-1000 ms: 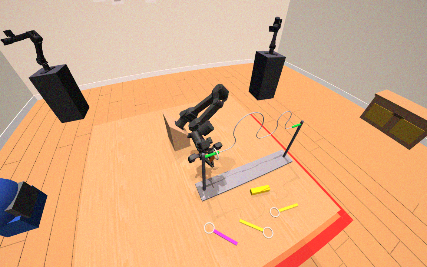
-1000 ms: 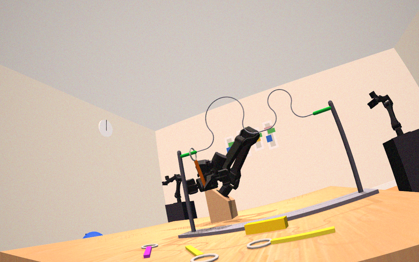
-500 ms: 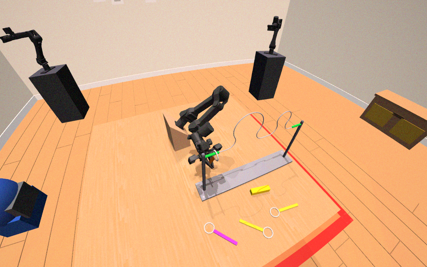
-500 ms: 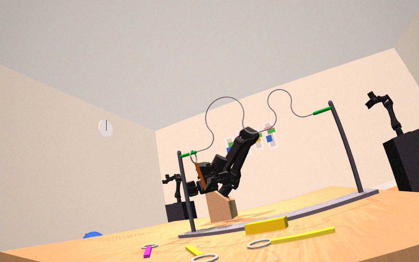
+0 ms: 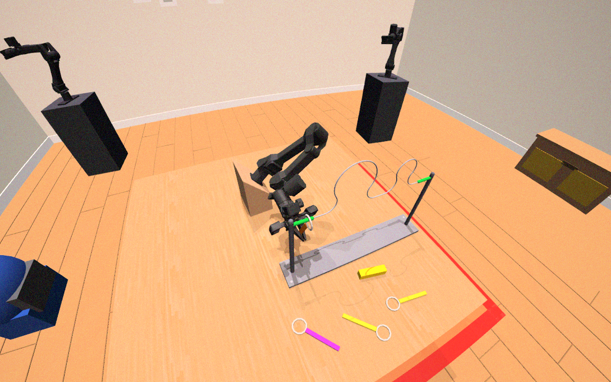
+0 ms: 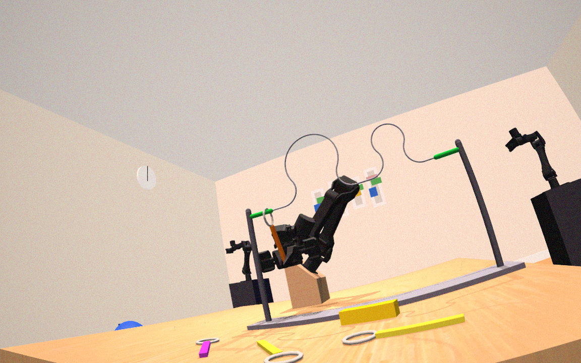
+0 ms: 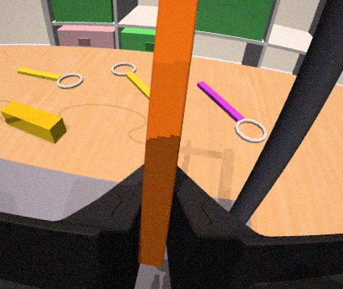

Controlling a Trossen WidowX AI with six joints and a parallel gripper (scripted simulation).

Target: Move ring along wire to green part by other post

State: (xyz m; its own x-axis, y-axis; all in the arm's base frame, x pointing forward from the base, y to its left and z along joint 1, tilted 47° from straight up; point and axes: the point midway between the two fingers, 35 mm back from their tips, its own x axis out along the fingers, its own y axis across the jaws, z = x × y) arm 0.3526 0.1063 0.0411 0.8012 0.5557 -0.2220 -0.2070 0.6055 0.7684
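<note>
Now: gripper tip 9 cm below the orange-handled ring and 1 cm short of it. Also, from my gripper tip: yellow block 24 cm to the left, 14 cm below, 13 cm ahead; magenta-handled ring 26 cm ahead, 15 cm below, 6 cm to the right; yellow-handled ring 30 cm to the left, 27 cm ahead, 15 cm below.
</note>
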